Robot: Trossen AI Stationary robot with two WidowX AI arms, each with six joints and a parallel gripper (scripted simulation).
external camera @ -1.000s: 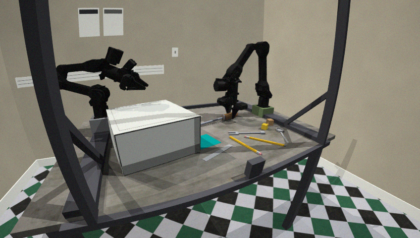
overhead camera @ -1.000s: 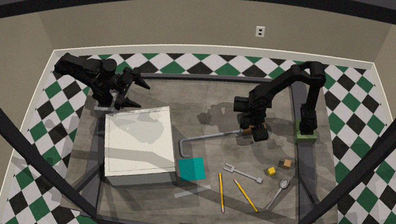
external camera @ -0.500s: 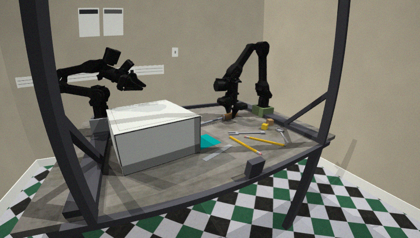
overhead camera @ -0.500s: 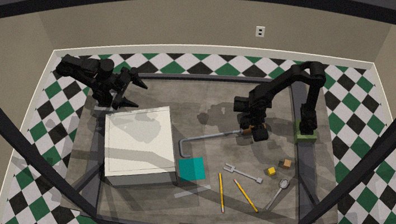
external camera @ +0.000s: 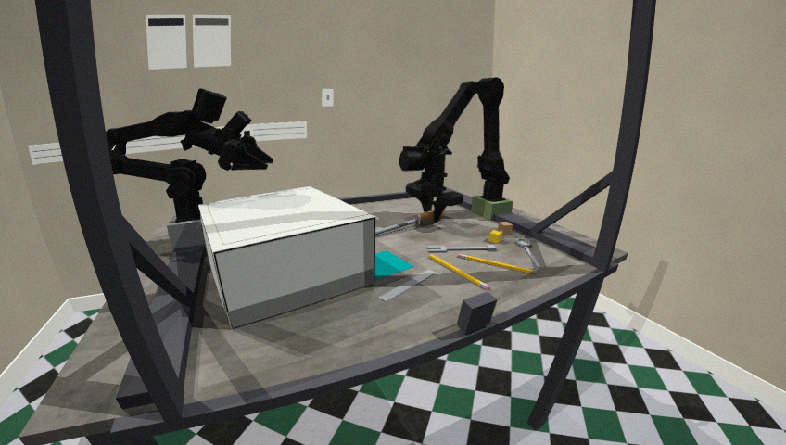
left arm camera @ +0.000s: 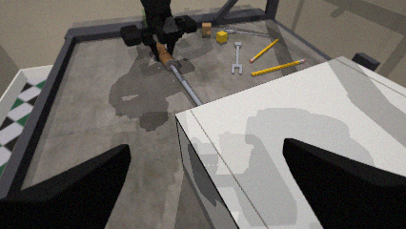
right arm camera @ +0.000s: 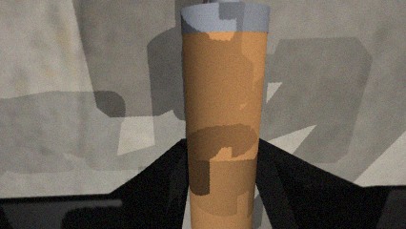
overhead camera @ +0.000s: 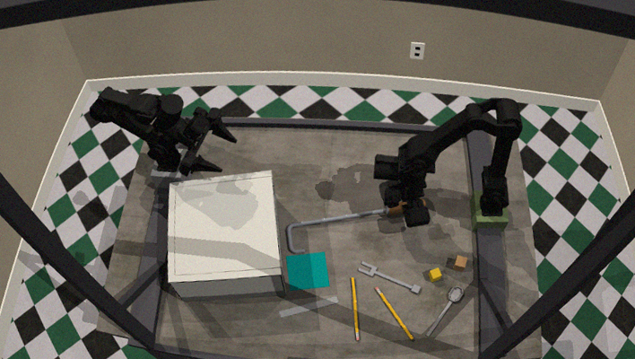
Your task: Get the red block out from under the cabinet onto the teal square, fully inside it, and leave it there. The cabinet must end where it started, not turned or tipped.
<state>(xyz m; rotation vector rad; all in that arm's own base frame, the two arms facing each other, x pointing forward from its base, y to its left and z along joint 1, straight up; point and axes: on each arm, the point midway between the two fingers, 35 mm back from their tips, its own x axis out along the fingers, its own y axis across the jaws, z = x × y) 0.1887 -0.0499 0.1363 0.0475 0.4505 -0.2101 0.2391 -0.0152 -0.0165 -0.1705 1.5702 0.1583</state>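
Now: the teal square 24 cm to the left of my right hand, 22 cm behind it and 4 cm below it. Also, from my right hand: tan cube 16 cm to the right, 16 cm behind, 2 cm below; yellow cube 19 cm behind, 9 cm to the right, 3 cm below; forked wrench 21 cm behind, 3 cm below, 2 cm to the left.
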